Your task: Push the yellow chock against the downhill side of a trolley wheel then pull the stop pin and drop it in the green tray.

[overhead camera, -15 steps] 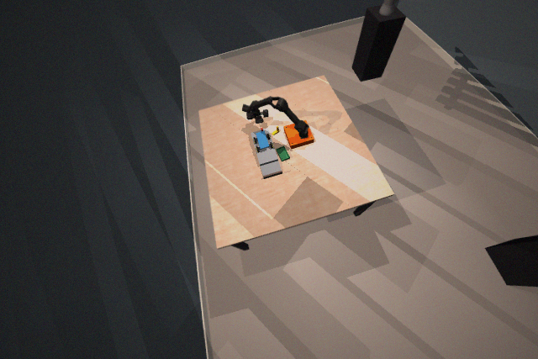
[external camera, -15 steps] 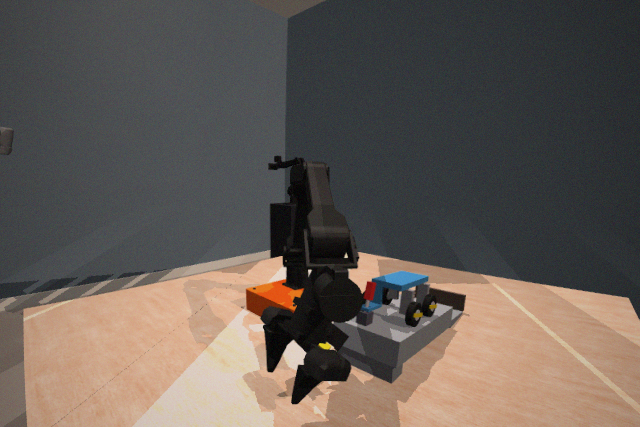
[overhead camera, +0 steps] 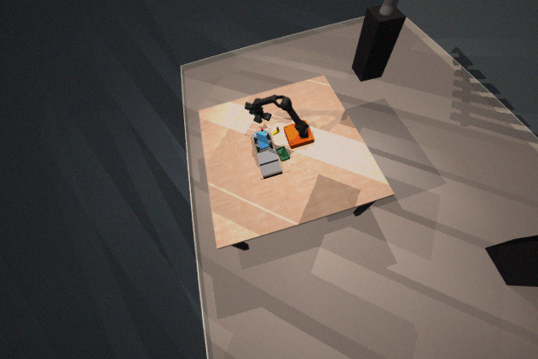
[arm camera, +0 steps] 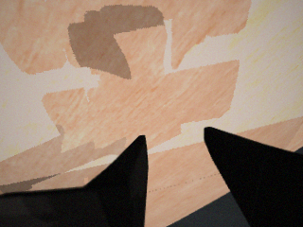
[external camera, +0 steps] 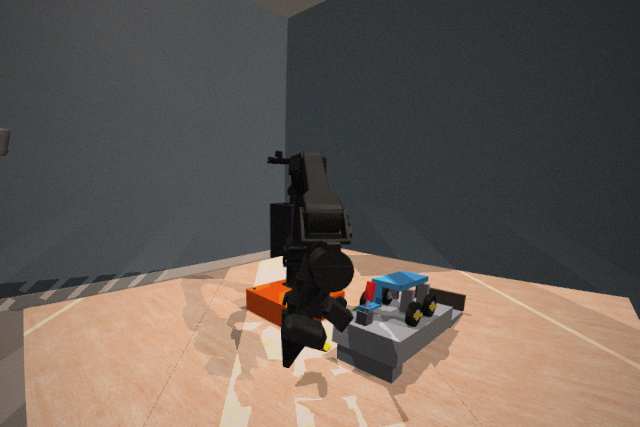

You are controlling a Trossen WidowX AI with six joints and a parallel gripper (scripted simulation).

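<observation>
My gripper tip is now 90 mm past the yellow chock, 150 mm to the right of it and 50 mm above it. The rest, counted from my gripper tip: red-headed stop pin 30 mm ahead, 190 mm to the left, 60 mm above; then blue-topped trolley 40 mm ahead, 290 mm to the left, 50 mm above; then grey ramp 40 mm ahead, 290 mm to the left, 20 mm below.
</observation>
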